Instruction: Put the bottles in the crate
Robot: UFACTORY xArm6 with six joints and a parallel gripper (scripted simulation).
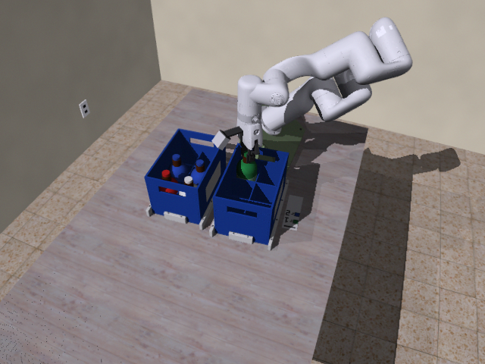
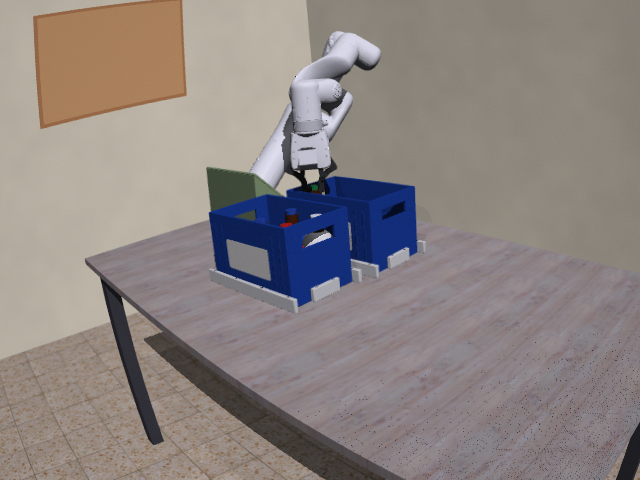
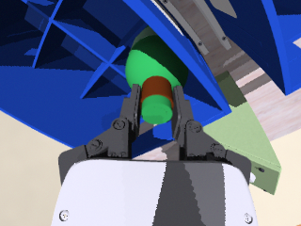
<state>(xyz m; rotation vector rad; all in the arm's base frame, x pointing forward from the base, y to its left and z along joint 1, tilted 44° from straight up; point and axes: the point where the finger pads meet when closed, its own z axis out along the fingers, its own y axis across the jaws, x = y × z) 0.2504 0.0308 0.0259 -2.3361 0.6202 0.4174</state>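
Now: hand 7 cm above the green-labelled bottle. The rest, counted from my hand: white-labelled bottle (19 cm ahead, 11 cm to the right, 9 cm below); blue-labelled bottle (11 cm ahead, 13 cm to the right, 9 cm below); pick list (2 cm ahead, 19 cm to the left, 17 cm below).
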